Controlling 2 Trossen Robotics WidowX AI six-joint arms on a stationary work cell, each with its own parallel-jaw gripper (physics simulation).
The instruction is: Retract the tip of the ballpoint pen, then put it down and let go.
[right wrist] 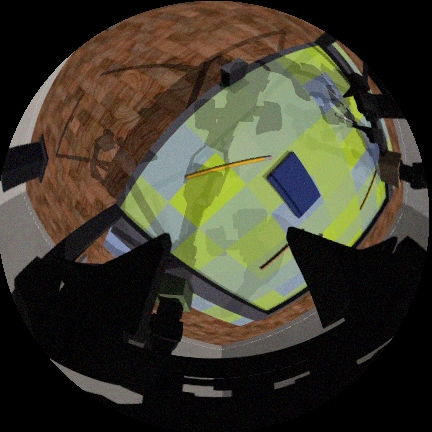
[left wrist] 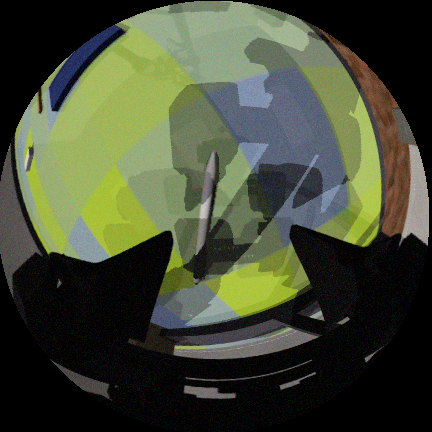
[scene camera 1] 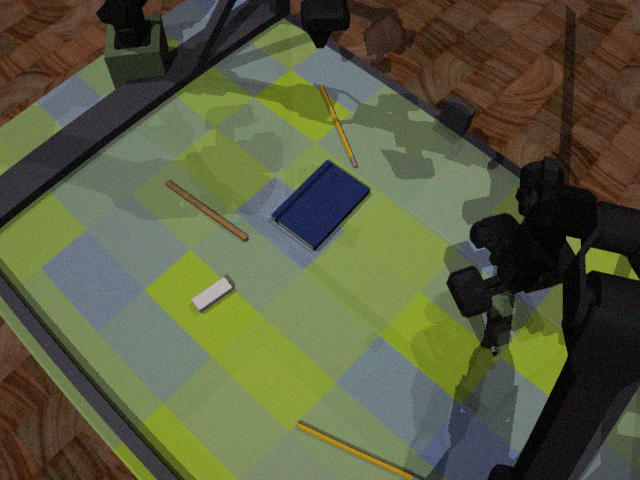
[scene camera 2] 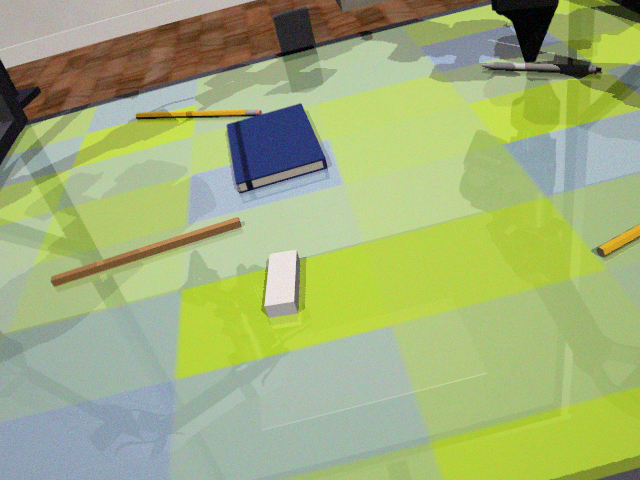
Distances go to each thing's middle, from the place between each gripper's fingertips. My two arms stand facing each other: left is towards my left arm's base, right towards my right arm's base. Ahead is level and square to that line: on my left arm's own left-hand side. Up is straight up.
Scene:
I see the blue notebook [scene camera 2: 280, 145] 210 mm below my right hand, 160 mm to the left of it and 90 mm ahead of it. The rest, counted from my right hand: brown stick [scene camera 2: 209, 231] (250 mm ahead, 210 mm below, 70 mm to the left); then eraser [scene camera 2: 282, 291] (310 mm ahead, 210 mm to the left, 210 mm below); then ballpoint pen [scene camera 2: 495, 65] (450 mm to the left, 210 mm below, 10 mm behind).
Now: the ballpoint pen 3 cm ahead of my left hand and 2 cm below it. The rest, counted from my left hand: brown stick (38 cm to the right, 29 cm ahead, 2 cm below); then blue notebook (29 cm to the right, 13 cm ahead, 1 cm below); then eraser (35 cm ahead, 24 cm to the right, 1 cm below).

